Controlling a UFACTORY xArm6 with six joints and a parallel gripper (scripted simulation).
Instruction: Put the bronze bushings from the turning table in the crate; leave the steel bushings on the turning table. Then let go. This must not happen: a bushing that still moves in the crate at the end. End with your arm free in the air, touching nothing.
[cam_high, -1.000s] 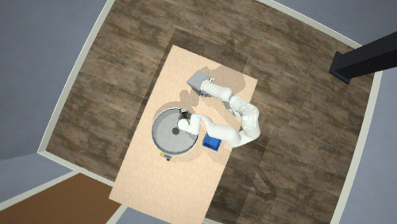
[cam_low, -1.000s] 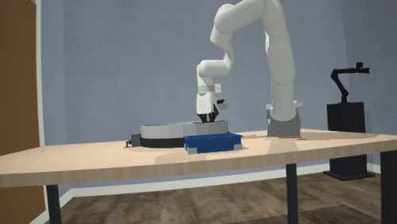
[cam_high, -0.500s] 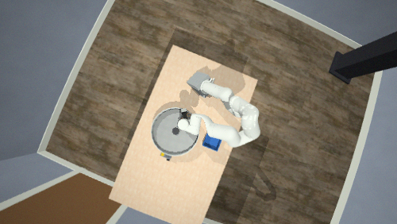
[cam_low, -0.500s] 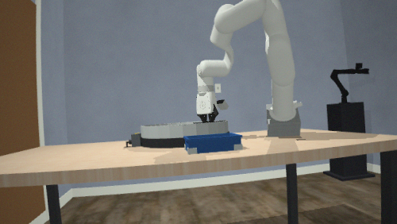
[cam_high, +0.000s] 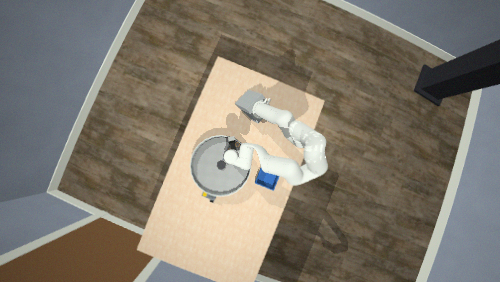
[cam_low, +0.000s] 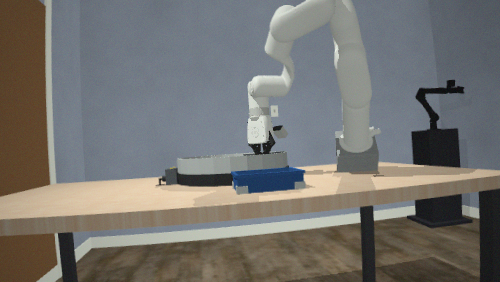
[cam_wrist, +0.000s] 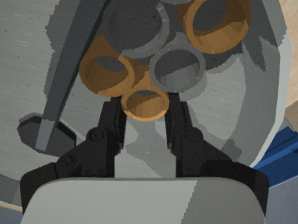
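Right now my hand is 290 mm to the right of the blue crate, 50 mm above it and 20 mm short of it. From my hand the other things lie so: grey turning table 110 mm ahead, 50 mm to the right, 30 mm below.
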